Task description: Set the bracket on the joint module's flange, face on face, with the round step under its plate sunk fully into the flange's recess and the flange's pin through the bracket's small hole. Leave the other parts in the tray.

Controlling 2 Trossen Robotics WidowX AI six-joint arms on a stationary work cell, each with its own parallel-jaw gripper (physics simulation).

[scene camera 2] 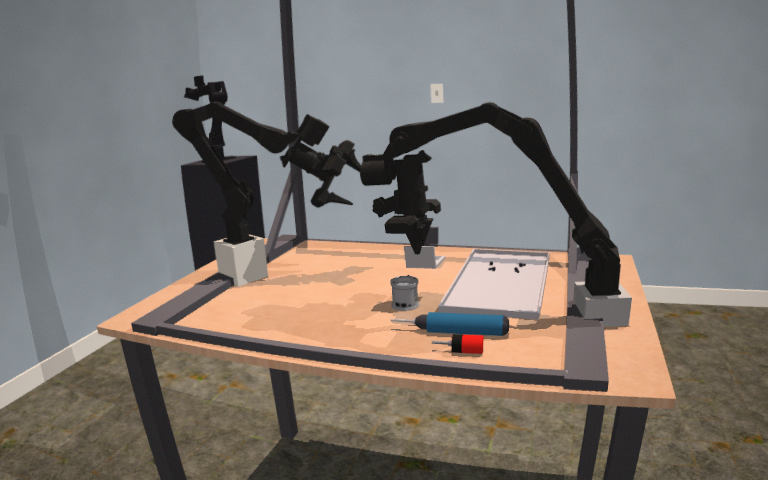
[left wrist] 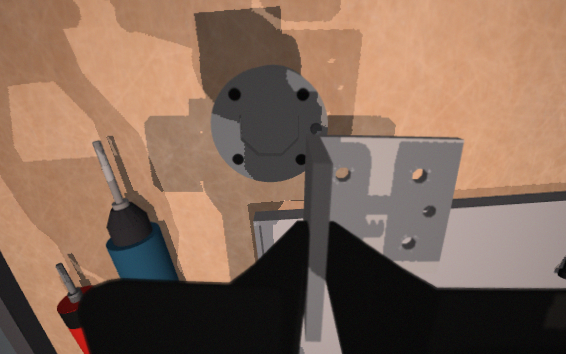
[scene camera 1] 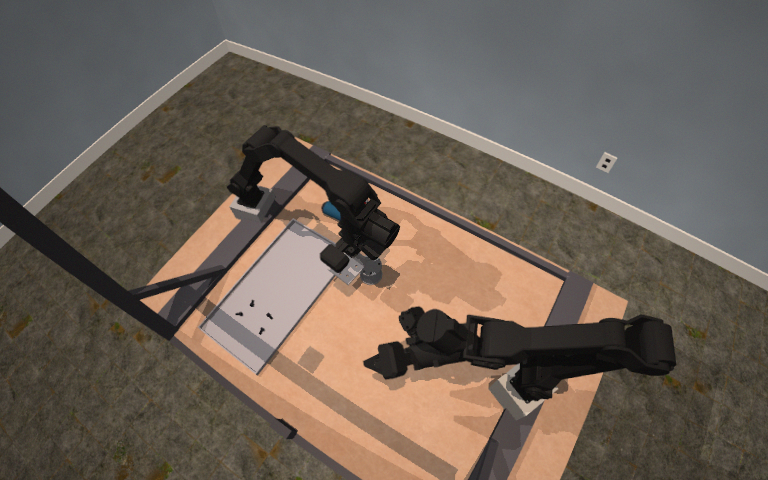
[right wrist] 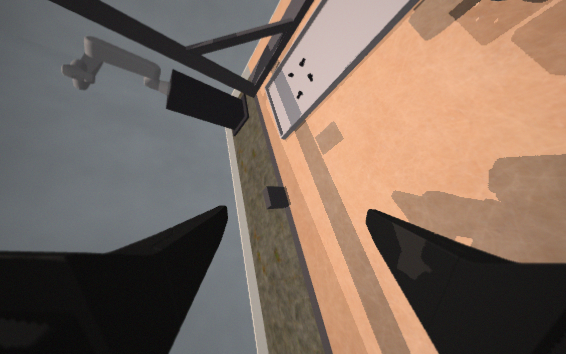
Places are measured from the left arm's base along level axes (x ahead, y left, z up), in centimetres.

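Pixels of known places: left gripper, fingertip midpoint: (scene camera 2: 418, 253) (left wrist: 314, 231) (scene camera 1: 355, 254); right gripper, fingertip midpoint: (scene camera 2: 359, 189) (scene camera 1: 377, 360) (right wrist: 297, 214); left arm's base, link origin: (scene camera 2: 602, 289) (scene camera 1: 250, 197); right arm's base, link origin: (scene camera 2: 238, 240) (scene camera 1: 528, 384).
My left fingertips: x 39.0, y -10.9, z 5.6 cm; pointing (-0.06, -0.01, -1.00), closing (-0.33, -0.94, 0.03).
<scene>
Ahead of a thing's pixels: the offset from my left fingertips to its top centre. "pt": to the spot under its first point.
My left gripper (scene camera 1: 343, 259) is shut on the upright wall of the grey L-shaped bracket (left wrist: 387, 197) and holds it in the air. The bracket also shows in scene camera 2 (scene camera 2: 422, 257). The joint module @(dz -5.5, dx +3.2, dy +1.0 cm) (scene camera 2: 404, 291) stands upright on the table, and its round flange (left wrist: 269, 123) shows a recess, several holes and a pin @(dz -5.5, dx +2.4, dy -1.3 cm) (left wrist: 316, 128) at its right edge. In the left wrist view the bracket's plate lies to the right of and below the flange, and only its corner overlaps the flange's rim. My right gripper (scene camera 2: 332, 197) is open, empty and high above the table.
A grey tray @(dz -10.3, dx -20.1, dy -12.3 cm) (scene camera 1: 270, 286) with several small black screws (scene camera 1: 254, 316) lies beside the module, partly under the bracket. A blue screwdriver @(pt dz -9.1, dx -8.4, dy +17.7 cm) (scene camera 2: 460, 324) and a shorter red one @(dz -8.4, dx -7.6, dy +23.7 cm) (scene camera 2: 467, 344) lie near the table's edge. Frame posts stand at the corners.
</scene>
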